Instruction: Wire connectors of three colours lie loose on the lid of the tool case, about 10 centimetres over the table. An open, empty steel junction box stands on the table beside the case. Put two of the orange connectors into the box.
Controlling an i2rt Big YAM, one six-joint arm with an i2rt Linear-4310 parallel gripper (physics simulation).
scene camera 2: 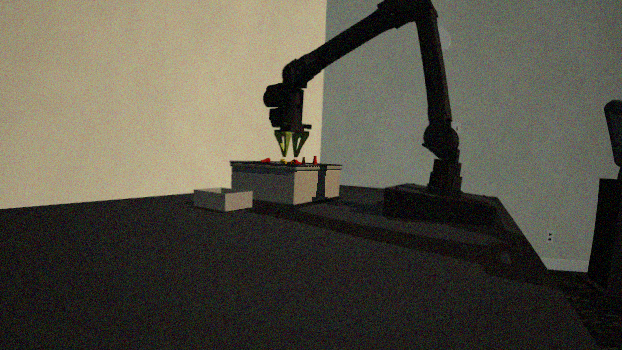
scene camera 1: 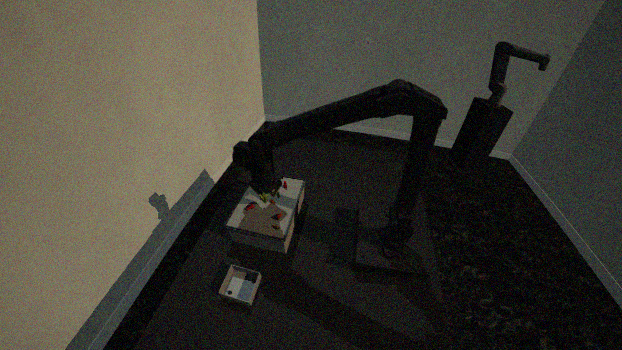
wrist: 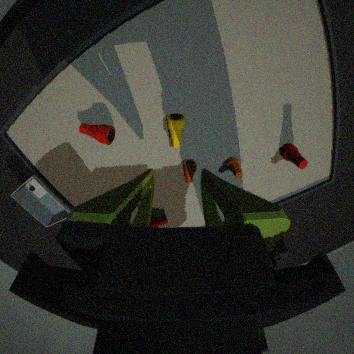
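Seen in the pictures: gripper, fingertip midpoint: (scene camera 2: 290, 157) (scene camera 1: 268, 199) (wrist: 176, 174); arm's base, origin of the base link: (scene camera 2: 443, 193) (scene camera 1: 391, 243).
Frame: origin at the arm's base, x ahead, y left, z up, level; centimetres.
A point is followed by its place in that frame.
My gripper (scene camera 1: 270, 193) @(x 44.6, y -13.4, z 6.7 cm) (scene camera 2: 290, 156) @(x 44.6, y -13.4, z 6.7 cm) (wrist: 176, 174) @(x 44.6, y -13.4, z 6.7 cm) is partly open and empty, pointing down a little above the lid of the tool case (scene camera 1: 257, 241) @(x 47.3, y 0.1, z -0.7 cm) (scene camera 2: 262, 185) @(x 47.2, y 0.2, z -1.0 cm) (wrist: 280, 60) @(x 47.0, y -24.8, z 4.6 cm). One orange connector (wrist: 189, 170) @(x 43.8, y -14.1, z 5.8 cm) lies on the lid, seen between and just beyond the fingertips in the wrist view. A second orange connector (wrist: 232, 167) @(x 42.0, y -17.2, z 6.0 cm) lies to its right, beyond the right fingertip. A small dim orange connector (scene camera 1: 275, 226) @(x 40.7, y -2.3, z 5.5 cm) lies near the lid's front edge in scene camera 1. The steel junction box (scene camera 1: 237, 299) @(x 50.5, y 20.4, z -2.5 cm) (scene camera 2: 210, 200) @(x 51.0, y 20.4, z -3.4 cm) (wrist: 30, 206) @(x 51.9, y 20.1, z -2.7 cm) stands open on the table beside the case; no connector shows in it.
A yellow connector (wrist: 175, 129) @(x 47.4, y -15.4, z 6.0 cm) lies beyond the nearer orange one. Red connectors (wrist: 98, 134) @(x 50.8, y -10.7, z 6.1 cm) (wrist: 294, 155) @(x 40.0, y -22.3, z 6.4 cm) lie left and right on the lid. Another red connector (wrist: 159, 219) @(x 40.2, y -7.6, z 5.3 cm) (scene camera 1: 279, 216) @(x 39.9, y -6.6, z 5.5 cm) is partly hidden by the gripper in the wrist view. A wall rises behind the case.
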